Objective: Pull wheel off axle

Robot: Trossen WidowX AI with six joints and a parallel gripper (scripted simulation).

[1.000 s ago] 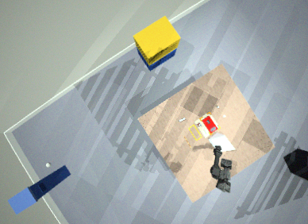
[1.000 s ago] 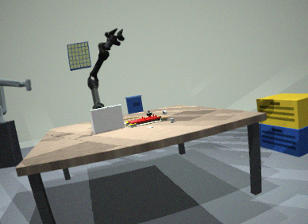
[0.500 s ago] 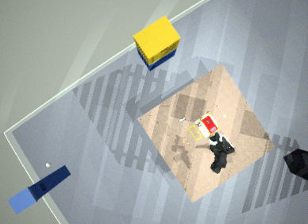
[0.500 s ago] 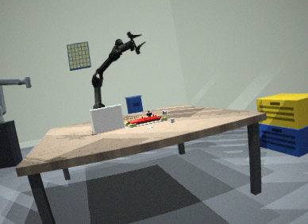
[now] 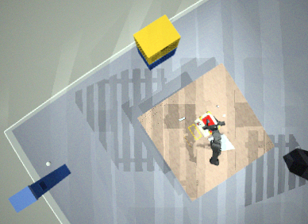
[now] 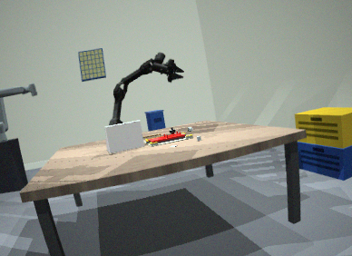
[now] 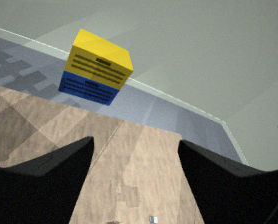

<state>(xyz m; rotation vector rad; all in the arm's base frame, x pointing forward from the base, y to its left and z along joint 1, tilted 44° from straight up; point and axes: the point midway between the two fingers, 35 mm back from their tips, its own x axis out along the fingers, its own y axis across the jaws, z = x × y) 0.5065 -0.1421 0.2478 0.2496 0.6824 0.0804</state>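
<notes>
My gripper tip is 34 cm above the wheel, 13 cm past it and 1 cm to the right of it.
</notes>
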